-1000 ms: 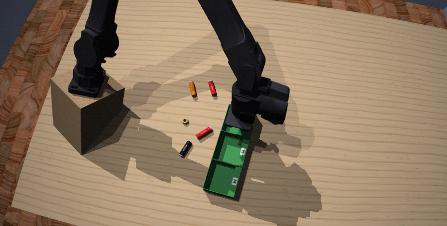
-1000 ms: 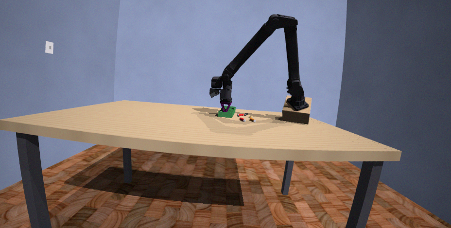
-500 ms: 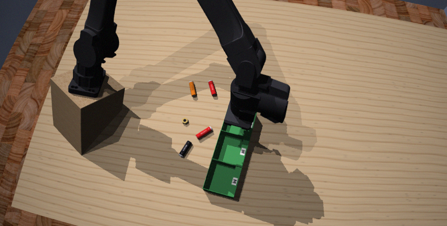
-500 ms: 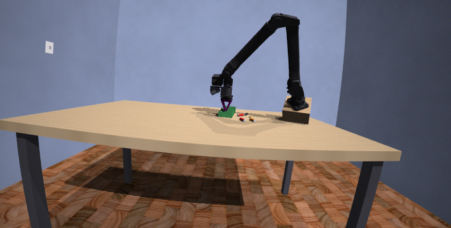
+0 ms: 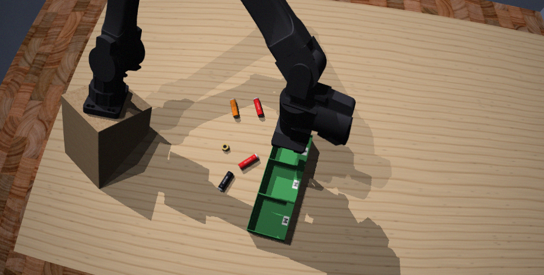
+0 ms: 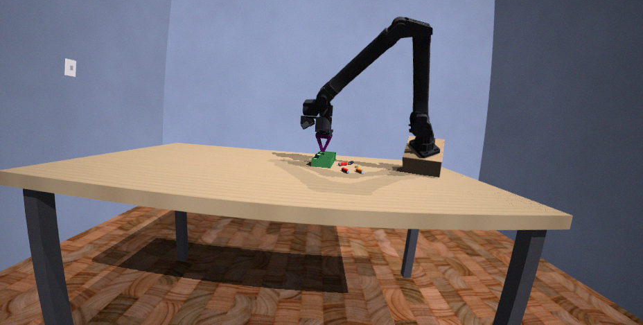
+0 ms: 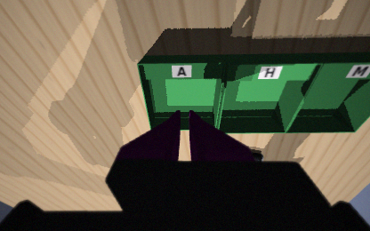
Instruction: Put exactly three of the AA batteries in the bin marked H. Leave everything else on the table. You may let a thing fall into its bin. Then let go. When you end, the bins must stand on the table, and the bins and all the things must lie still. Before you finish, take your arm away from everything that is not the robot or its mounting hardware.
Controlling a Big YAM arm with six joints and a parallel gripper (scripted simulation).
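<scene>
Right now my hand is 150 mm past the orange AA battery, 110 mm to the right of it and 60 mm above it. Also, from my hand: black AA battery (150 mm behind, 80 mm to the right, 60 mm below); yellow nut (160 mm behind, 70 mm below, 10 mm to the left); green bin (80 mm to the right, 50 mm below, 20 mm behind).
</scene>
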